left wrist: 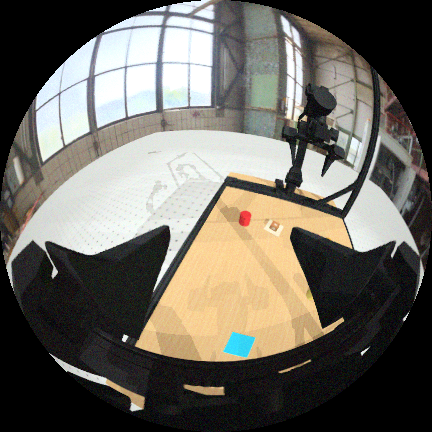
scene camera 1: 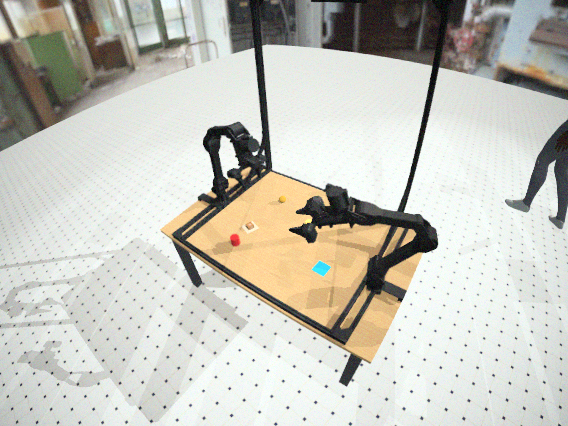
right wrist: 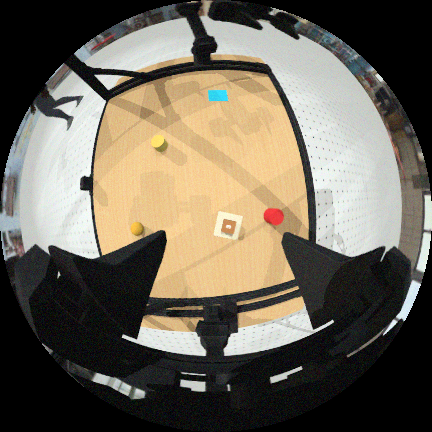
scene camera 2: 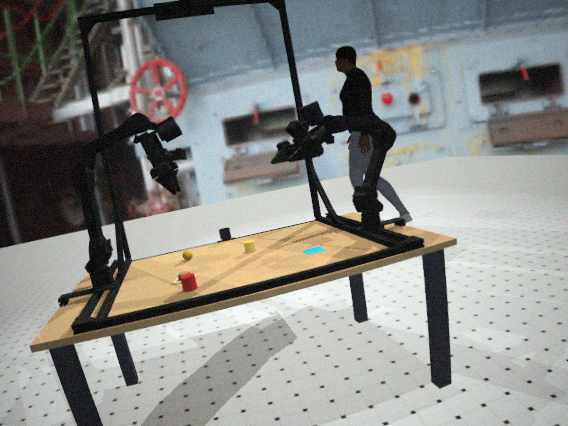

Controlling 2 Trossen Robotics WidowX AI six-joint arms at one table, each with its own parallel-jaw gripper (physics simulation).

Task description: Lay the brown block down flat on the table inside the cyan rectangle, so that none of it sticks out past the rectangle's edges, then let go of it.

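Frame: origin at the left arm's base, x ahead, y left, z up, level; centimetres.
Seen in the pictures: left gripper, between the fingertips: (left wrist: 233, 232) (scene camera 1: 292, 220) (scene camera 2: 279, 161); right gripper, between the fingertips: (left wrist: 307, 170) (scene camera 1: 252, 183) (right wrist: 226, 237) (scene camera 2: 177, 193); left arm's base, origin of its link: (scene camera 1: 374, 284) (right wrist: 203, 61) (scene camera 2: 372, 228); right arm's base, origin of its link: (left wrist: 288, 192) (scene camera 1: 222, 198) (right wrist: 212, 311) (scene camera 2: 103, 285).
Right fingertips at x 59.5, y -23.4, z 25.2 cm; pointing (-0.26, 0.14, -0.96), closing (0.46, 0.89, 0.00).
Observation:
Pixels of each thing's top centre, then the offset from my right fingertips to it. "pt": a spot on its surface instead.
- brown block, centre of its top: (right wrist: 228, 226) (left wrist: 274, 224) (scene camera 1: 249, 224) dx +4.2, dy +1.6, dz -25.2 cm
- cyan rectangle, a spot on its surface: (left wrist: 239, 344) (scene camera 2: 313, 250) (right wrist: 217, 94) (scene camera 1: 321, 268) pt dx -35.7, dy +18.2, dz -27.0 cm
- red cylinder, centre of its top: (right wrist: 276, 216) (scene camera 2: 187, 275) (left wrist: 245, 213) (scene camera 1: 234, 237) dx +7.1, dy +13.6, dz -22.9 cm
- yellow cylinder, centre of its top: (right wrist: 156, 140) (scene camera 2: 248, 241) dx -24.7, dy -5.3, dz -23.2 cm
- orange ball, centre of its top: (right wrist: 133, 229) (scene camera 2: 186, 250) (scene camera 1: 282, 196) dx -6.1, dy -21.4, dz -23.2 cm
The brown block (scene camera 1: 250, 226) (left wrist: 274, 225) (right wrist: 228, 222) sits on a cream square beside the red cylinder; a small pale mark shows on its top. In scene camera 2 the red cylinder largely hides it. The cyan rectangle (scene camera 1: 321, 268) (scene camera 2: 314, 250) (left wrist: 239, 344) (right wrist: 218, 95) lies bare on the table near the left arm's side. My left gripper (scene camera 1: 297, 220) (left wrist: 233, 232) is open and empty, high above the table between block and rectangle. My right gripper (left wrist: 307, 170) (right wrist: 226, 237) is open and empty, raised above the table and pointing down, with the block below between its fingers in the right wrist view.
A red cylinder (scene camera 1: 235, 240) (scene camera 2: 188, 282) (left wrist: 244, 218) (right wrist: 274, 216) stands close to the block. A yellow cylinder (scene camera 2: 249, 246) (right wrist: 158, 143) and an orange ball (scene camera 1: 282, 199) (scene camera 2: 187, 255) (right wrist: 137, 228) are farther back. A black frame borders the table, with tall posts at the back.

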